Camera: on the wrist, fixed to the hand. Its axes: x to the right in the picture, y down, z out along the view.
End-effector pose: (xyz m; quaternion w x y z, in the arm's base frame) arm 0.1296 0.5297 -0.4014 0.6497 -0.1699 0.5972 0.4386
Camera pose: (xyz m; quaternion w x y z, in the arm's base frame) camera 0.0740 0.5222 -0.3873 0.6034 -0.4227 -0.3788 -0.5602
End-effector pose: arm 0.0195 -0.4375 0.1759 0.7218 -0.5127 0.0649 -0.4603
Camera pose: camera 0.0184 -0.4531 0.1202 0.4218 0.2099 0.7188 0.5113
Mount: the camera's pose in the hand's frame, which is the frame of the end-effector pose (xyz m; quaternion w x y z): -0.0103 0.0431 -0.0372 0.0081 0.0037 0.3259 0.9454
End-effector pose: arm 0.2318 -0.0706 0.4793 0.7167 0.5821 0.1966 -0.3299
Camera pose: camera 0.2586 -0.0277 0.5074 0.2515 0.3007 -0.3164 0.8639
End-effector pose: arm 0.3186 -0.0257 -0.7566 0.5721 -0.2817 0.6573 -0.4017
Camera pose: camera 0.2880 0.0129 -0.7870 0.1712 0.7521 0.4566 0.4433
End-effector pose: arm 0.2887 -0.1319 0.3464 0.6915 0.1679 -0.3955 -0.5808
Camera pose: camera 0.3451 -0.1191 0.3491 0.6829 -0.1807 0.0613 0.7052
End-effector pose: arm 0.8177 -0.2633 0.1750 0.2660 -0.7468 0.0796 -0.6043
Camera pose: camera 0.7886 -0.3064 0.1496 0.5503 0.2671 0.7911 0.0029
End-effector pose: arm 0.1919 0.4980 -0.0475 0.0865 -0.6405 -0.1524 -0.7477
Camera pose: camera 0.1729 0.4443 -0.0575 0.7596 0.0947 0.6297 -0.1324
